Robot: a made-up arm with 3 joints. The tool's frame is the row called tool. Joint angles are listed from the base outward.
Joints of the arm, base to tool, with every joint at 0 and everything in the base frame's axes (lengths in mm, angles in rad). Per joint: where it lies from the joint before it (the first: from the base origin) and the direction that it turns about. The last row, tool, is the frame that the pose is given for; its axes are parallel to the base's.
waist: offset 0.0 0.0 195.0 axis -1 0 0
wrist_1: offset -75.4 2.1 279.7 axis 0 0 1
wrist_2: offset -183.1 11.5 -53.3 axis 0 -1 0
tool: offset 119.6 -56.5 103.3
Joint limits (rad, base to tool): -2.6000..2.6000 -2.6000..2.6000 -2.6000..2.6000
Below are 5 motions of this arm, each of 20 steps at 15 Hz.
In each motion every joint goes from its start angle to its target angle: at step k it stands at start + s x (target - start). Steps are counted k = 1, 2, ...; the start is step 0. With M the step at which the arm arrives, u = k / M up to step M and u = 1 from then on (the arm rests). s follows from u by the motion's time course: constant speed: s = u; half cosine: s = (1 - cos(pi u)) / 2; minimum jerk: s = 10 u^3 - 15 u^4 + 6 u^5.
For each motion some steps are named. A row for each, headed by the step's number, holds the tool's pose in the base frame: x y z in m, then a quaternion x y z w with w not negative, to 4 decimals.
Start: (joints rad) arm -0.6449 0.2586 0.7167
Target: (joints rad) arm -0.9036 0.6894 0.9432
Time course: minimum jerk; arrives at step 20
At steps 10, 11, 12, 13, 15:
10: -0.2138 -0.3542 0.3863 0.4235 -0.4440 0.0510 0.7880
11: -0.2117 -0.3637 0.3727 0.4391 -0.4578 0.0582 0.7709
12: -0.2094 -0.3723 0.3592 0.4538 -0.4710 0.0647 0.7537
13: -0.2069 -0.3799 0.3465 0.4672 -0.4829 0.0702 0.7373
15: -0.2024 -0.3911 0.3256 0.4881 -0.5017 0.0784 0.7099

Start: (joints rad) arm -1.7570 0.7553 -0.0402
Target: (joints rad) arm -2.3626 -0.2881 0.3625
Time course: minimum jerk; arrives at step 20
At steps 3, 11, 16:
3: -0.0907 -0.3051 0.0592 0.7208 -0.2670 0.2355 0.5947
11: -0.1547 -0.2722 -0.0336 0.8684 -0.1076 -0.0529 0.4811
16: -0.1875 -0.2519 -0.0678 0.8917 0.0364 -0.1983 0.4053

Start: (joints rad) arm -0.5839 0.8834 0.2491
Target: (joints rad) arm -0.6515 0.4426 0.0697
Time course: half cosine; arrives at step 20
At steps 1, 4, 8, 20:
1: -0.0996 -0.2780 0.4378 0.3090 -0.2290 0.3728 0.8444
4: -0.1021 -0.2765 0.4364 0.3090 -0.2191 0.3573 0.8537
8: -0.1085 -0.2721 0.4323 0.3099 -0.1897 0.3135 0.8773
20: -0.1203 -0.2597 0.4218 0.3193 -0.1024 0.1970 0.9213

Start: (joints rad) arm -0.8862 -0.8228 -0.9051
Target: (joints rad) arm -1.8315 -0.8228 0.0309
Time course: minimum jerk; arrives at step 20
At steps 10, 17, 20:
10: -0.1295 -0.2645 0.2460 0.6297 0.3999 -0.1788 0.6416
17: -0.1520 -0.3256 0.1359 0.7190 0.3123 -0.2497 0.5684
20: -0.1538 -0.3273 0.1288 0.7230 0.3085 -0.2548 0.5632

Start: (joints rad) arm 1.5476 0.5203 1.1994
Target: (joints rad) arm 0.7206 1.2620 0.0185
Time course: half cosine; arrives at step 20
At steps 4, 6, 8, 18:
4: -0.2320 0.3623 0.3902 -0.4369 -0.2000 0.5165 0.7088
6: -0.2025 0.3463 0.4227 -0.4152 -0.1489 0.5023 0.7437
8: -0.1669 0.3200 0.4555 -0.3860 -0.0820 0.4925 0.7757
18: -0.0548 0.1693 0.4945 -0.2813 0.1929 0.5499 0.7624

